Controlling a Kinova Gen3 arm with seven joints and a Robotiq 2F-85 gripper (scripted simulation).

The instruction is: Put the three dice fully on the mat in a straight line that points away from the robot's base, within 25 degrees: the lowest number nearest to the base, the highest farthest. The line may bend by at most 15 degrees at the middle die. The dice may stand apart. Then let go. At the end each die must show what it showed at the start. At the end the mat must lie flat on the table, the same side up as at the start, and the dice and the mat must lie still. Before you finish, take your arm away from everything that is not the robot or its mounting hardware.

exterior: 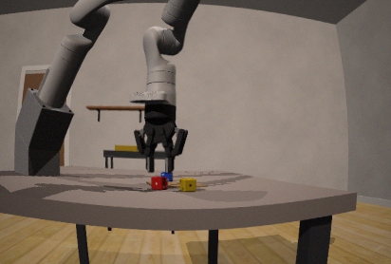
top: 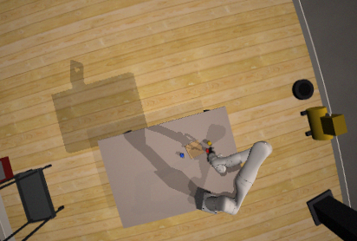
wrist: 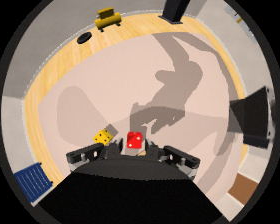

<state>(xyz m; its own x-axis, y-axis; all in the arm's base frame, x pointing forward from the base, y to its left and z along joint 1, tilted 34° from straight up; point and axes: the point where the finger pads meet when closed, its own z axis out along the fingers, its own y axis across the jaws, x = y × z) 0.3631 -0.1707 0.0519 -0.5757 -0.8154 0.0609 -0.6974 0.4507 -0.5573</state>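
Right now the red die is 4 cm below my hand. Also, from my hand: yellow die (6 cm ahead, 4 cm to the right, 4 cm below); then tan mat (11 cm to the left, 6 cm below, 6 cm ahead); then blue die (24 cm to the left, 7 cm ahead, 4 cm below).
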